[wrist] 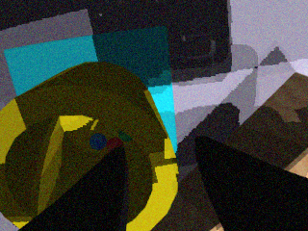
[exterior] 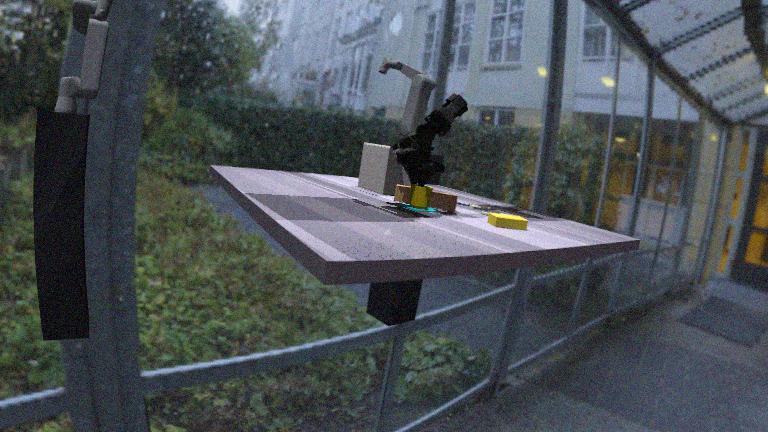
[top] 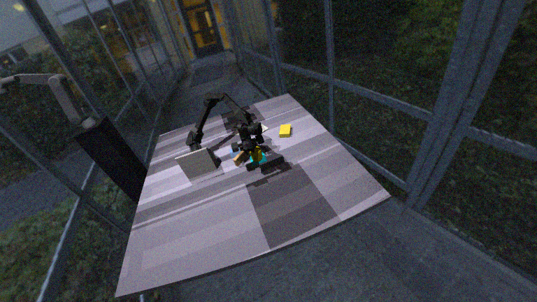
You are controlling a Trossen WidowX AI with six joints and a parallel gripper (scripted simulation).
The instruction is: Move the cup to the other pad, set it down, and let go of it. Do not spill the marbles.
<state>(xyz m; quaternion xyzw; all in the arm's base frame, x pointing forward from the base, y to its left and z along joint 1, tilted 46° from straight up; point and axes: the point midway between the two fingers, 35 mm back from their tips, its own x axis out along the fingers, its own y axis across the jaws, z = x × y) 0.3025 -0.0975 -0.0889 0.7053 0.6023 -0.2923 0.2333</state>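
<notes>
The olive-yellow cup is 30 mm ahead of my gripper tip, 10 mm to the right of it and 20 mm below it. Also, from my gripper tip: light blue pad (70 mm behind, 140 mm to the left, 60 mm below); then wooden bar (20 mm behind, 70 mm to the left, 40 mm below); then cyan pad (30 mm ahead, 10 mm to the right, 60 mm below).
</notes>
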